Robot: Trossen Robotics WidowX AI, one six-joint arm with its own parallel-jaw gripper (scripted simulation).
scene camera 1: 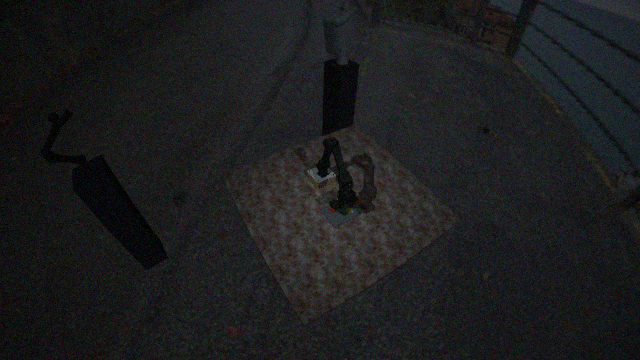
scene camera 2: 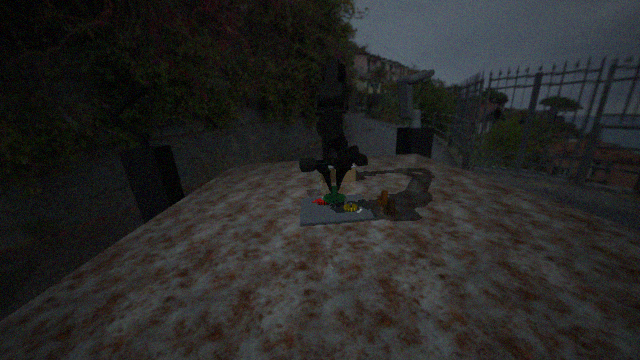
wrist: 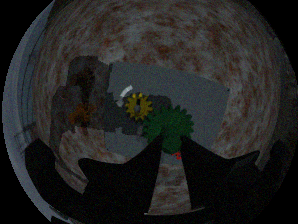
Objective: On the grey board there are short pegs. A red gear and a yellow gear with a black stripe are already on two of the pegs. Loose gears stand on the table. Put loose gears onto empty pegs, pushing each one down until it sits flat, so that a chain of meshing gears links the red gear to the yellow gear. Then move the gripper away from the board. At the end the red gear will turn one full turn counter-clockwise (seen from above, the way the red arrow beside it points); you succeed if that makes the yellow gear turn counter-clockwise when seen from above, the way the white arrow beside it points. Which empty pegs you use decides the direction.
My gripper carries a green gear.
My gripper also shows in the wrist view.
